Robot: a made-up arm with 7 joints.
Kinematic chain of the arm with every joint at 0, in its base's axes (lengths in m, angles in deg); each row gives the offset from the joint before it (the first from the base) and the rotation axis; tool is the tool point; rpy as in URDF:
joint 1: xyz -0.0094 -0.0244 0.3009 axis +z
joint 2: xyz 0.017 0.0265 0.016 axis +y
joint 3: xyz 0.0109 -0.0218 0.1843 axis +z
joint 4: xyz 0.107 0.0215 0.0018 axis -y
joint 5: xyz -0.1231 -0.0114 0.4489 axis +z
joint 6: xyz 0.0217 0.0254 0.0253 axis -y
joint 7: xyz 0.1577 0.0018 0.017 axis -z
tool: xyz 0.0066 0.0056 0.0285 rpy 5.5 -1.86 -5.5
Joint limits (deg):
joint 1: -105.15..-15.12
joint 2: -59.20..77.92
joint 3: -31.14..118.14
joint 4: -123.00..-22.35
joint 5: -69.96..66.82
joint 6: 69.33..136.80
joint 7: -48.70..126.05
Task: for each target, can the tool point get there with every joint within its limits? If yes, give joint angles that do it. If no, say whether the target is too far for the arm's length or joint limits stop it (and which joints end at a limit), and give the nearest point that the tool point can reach.
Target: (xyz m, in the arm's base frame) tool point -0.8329 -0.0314 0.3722
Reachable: no: joint limits stop it (at a limit: joint 1, joint 2, joint 3, joint 4, joint 6) | nearest point -0.6963 0.2406 0.5580 | short by 0.357 m
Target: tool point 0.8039 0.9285 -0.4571
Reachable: no: too far | nearest point 0.5145 0.4704 -0.0899 | short by 0.654 m
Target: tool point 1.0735 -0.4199 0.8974
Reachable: no: too far | nearest point 0.7455 -0.3001 0.7189 | short by 0.392 m
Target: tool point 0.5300 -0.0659 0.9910
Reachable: yes | joints -97.73 5.55 99.55 -51.80 -52.68 84.41 26.06
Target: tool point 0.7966 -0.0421 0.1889
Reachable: yes | joints -49.21 41.53 51.41 -92.63 -52.85 75.02 88.23
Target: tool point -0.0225 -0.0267 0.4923
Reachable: no: joint limits stop it (at a limit: joint 1, joint 2, joint 4, joint 5, joint 6, joint 7) | nearest point -0.1765 -0.3490 0.8830 | short by 0.529 m
